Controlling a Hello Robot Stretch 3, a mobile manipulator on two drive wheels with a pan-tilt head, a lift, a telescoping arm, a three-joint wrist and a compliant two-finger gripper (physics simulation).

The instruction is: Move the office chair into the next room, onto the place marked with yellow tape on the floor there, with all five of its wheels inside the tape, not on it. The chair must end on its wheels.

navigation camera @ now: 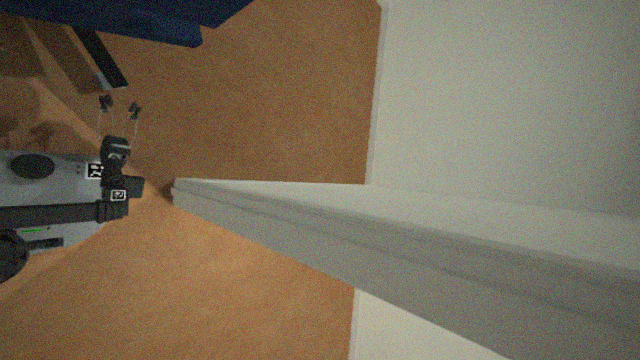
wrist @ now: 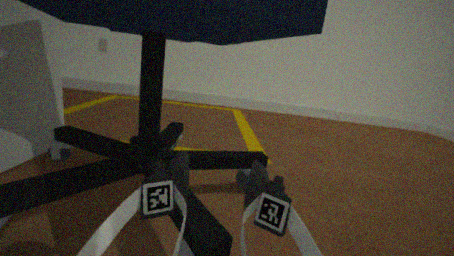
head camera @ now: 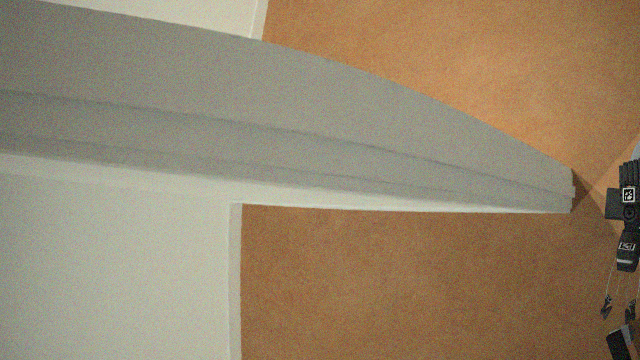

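Where they show: gripper, between the fingertips: (navigation camera: 121, 97) (head camera: 615, 322); robot's base, origin of its link: (navigation camera: 34, 165).
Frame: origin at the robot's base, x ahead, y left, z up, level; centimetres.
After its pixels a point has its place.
Note:
The office chair (head camera: 619, 345) @(y -16.2, x 34.8, z 10.7 cm) (navigation camera: 150, 25) @(y -18.8, x 41.6, z 47.0 cm) (wrist: 200, 20) has a blue seat and black star legs and stands upright on its base. Yellow tape (wrist: 246, 130) outlines a place on the floor behind the chair's base in the wrist view; its near edge is partly hidden by the legs. My gripper (head camera: 618, 308) (navigation camera: 120, 106) @(y -16.9, x 24.8, z 24.8 cm) (wrist: 218, 173) @(y -16.9, x 24.8, z 24.8 cm) is open, with a gap between its fingertips. One leg's end lies just beyond the fingertips, low and behind the left finger in the wrist view. Several wheels are hidden.
A grey-white partition wall (head camera: 400, 135) @(y -39.5, x -10.1, z 90.5 cm) (navigation camera: 280, 225) @(y -39.5, x -9.3, z 81.5 cm) ends close beside my gripper and arm. A far white wall (head camera: 125, 270) @(y -246.6, x 39.8, z 80.9 cm) (navigation camera: 500, 100) @(y -247.4, x 78.5, z 120.4 cm) (wrist: 350, 75) with a baseboard stands behind the tape. A pale wall section (wrist: 25, 85) stands left of the chair in the wrist view.

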